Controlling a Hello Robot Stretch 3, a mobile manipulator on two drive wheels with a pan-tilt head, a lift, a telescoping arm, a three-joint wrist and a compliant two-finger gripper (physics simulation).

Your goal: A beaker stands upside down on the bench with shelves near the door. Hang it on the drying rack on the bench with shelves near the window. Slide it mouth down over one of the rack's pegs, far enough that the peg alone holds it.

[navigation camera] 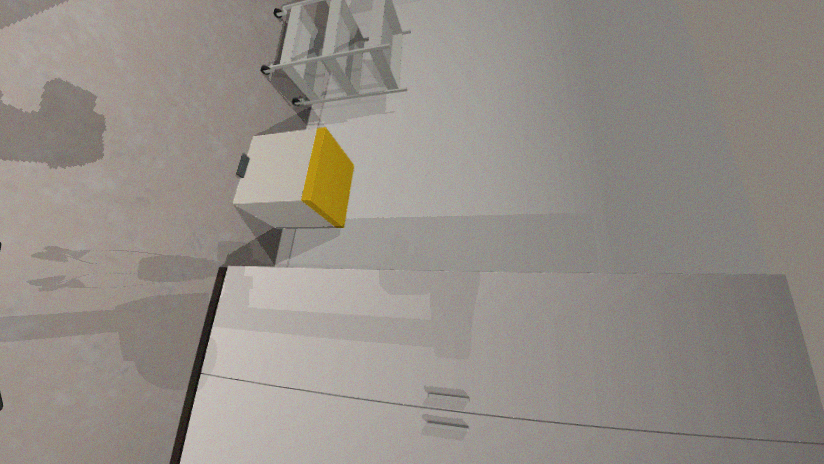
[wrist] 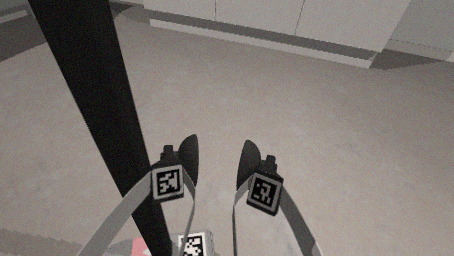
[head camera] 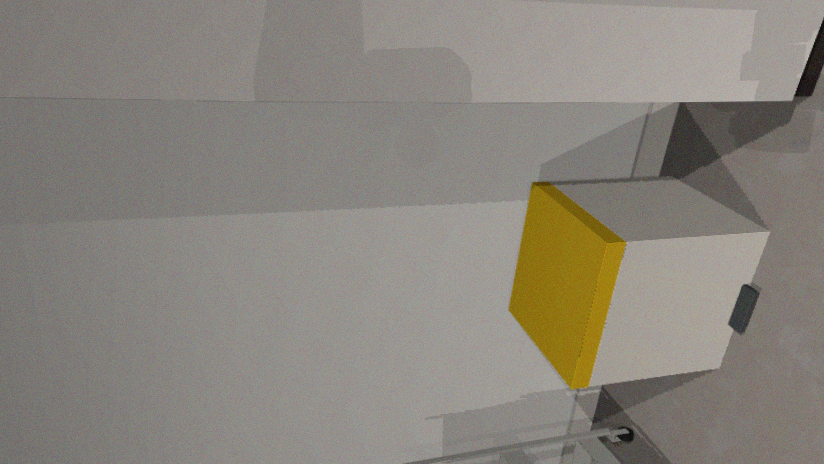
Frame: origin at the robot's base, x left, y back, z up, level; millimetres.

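Seen in the pictures: gripper, fingertip midpoint: [wrist: 219,154].
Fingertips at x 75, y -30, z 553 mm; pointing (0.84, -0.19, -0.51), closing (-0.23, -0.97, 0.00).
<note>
A point is followed by its place in that frame.
My gripper [wrist: 219,154] @(x 75, y -30, z 553 mm) is open in the wrist view, its two dark fingertips apart with floor showing between them. The beaker, the drying rack and the two benches with shelves do not show in any of the views.
A white bin with a yellow lid [head camera: 559,282] @(x -1480, y -200, z 450 mm) [navigation camera: 331,178] @(x -1483, y -207, z 450 mm) stands by the wall. A wheeled cart [navigation camera: 340,55] @(x -1534, y -847, z 509 mm) is beside it, and a tall white cabinet [navigation camera: 345,357] @(x -974, y 480, z 740 mm) stands on its other side. White base cabinets [wrist: 260,15] @(x 1543, y -556, z 245 mm) stand beyond the gripper. A black bar [wrist: 95,90] crosses the wrist view.
</note>
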